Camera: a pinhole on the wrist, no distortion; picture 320 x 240 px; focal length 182.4 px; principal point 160.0 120.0 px. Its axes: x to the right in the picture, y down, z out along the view. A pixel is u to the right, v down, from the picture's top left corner.
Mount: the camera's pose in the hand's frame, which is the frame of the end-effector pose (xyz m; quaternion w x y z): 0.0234 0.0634 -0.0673 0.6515 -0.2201 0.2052 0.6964
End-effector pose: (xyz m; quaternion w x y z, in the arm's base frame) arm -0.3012 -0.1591 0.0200 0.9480 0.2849 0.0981 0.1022
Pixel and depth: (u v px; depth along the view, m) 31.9 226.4 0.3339
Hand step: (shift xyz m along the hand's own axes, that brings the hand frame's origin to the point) -0.1713 0.0500 0.3405
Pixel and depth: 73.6 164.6 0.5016
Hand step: -0.1058 0.1483 0.4797
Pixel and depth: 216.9 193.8 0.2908
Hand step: -0.1103 0.2962 0.1187
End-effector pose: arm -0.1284 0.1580 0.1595 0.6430 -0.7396 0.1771 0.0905
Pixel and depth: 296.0 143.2 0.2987
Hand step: -0.0383 0.4139 0.0494
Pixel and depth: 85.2 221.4 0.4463
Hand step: -0.2317 0.1528 0.4030
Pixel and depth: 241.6 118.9 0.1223
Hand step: 0.0164 0.1782 0.0014
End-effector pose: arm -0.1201 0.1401 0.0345 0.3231 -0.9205 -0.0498 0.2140
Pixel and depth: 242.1 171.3 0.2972
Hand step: -0.0789 0.3373 0.0992
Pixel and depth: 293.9 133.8 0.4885
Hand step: -0.0520 0.6337 0.1269
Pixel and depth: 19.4 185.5 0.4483
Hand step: -0.1361 0.0270 0.4980
